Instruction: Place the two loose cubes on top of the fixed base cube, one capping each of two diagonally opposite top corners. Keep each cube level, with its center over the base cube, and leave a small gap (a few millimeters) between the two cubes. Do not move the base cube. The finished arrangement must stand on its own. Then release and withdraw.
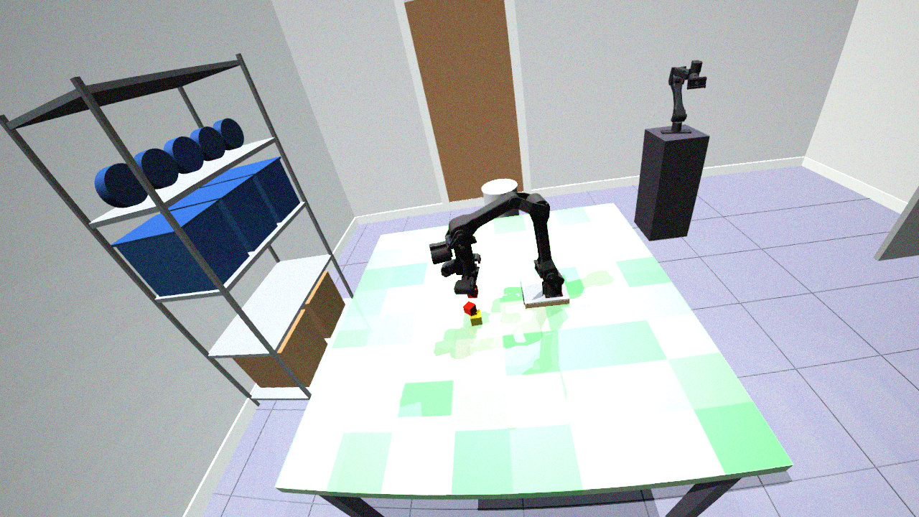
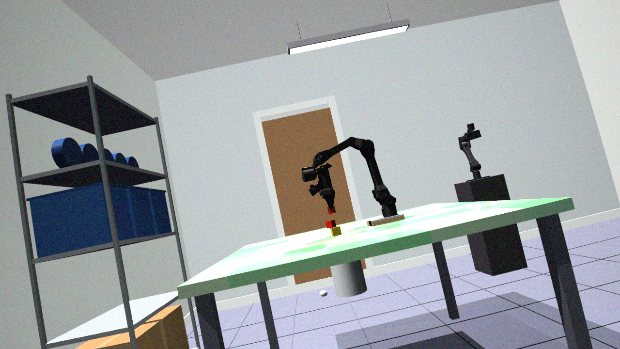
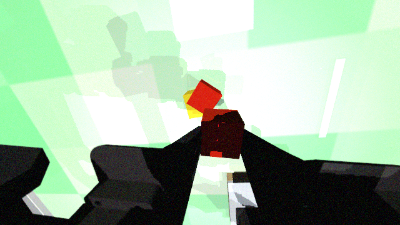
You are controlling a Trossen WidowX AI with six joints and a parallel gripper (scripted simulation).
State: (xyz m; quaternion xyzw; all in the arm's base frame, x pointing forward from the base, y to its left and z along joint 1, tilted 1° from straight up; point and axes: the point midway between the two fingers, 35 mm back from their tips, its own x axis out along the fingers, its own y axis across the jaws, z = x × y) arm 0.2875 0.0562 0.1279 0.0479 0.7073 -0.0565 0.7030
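The yellow base cube lies 10 cm below my gripper tip and 3 cm to the left of it.
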